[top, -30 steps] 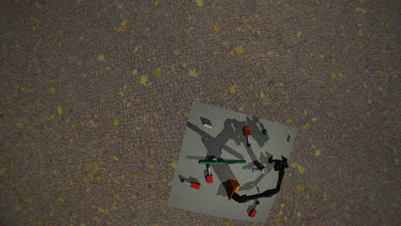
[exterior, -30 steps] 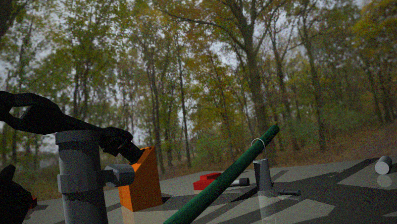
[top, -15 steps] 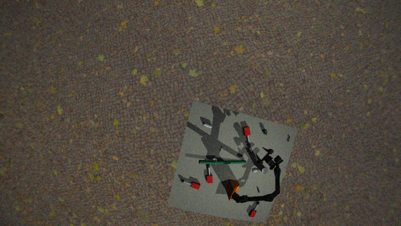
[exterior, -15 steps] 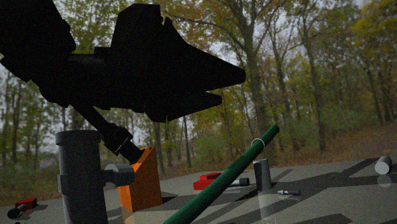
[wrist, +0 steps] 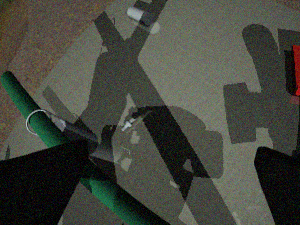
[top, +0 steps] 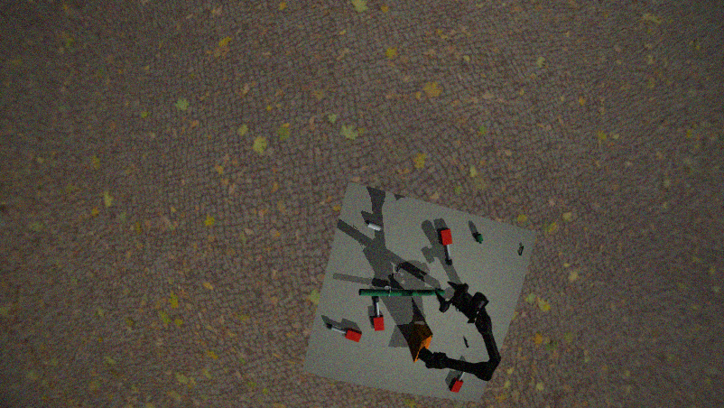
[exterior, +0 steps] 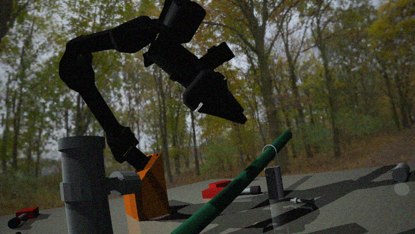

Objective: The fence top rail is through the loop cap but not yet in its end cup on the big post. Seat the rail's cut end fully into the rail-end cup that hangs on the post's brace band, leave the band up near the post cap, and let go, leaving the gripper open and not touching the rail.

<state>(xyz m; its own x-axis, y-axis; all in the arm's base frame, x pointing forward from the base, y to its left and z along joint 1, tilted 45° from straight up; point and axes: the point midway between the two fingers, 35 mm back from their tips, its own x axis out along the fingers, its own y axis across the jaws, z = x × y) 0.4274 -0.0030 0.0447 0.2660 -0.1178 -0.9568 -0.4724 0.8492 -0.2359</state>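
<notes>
The brace band with rail-end cup is 130 mm behind my gripper tip, 210 mm to the right of it and 90 mm below it. From my gripper tip the other things lie so: small grey post 90 mm behind, 250 mm to the left, 120 mm below; small green piece 250 mm ahead, 290 mm to the right, 200 mm below.
</notes>
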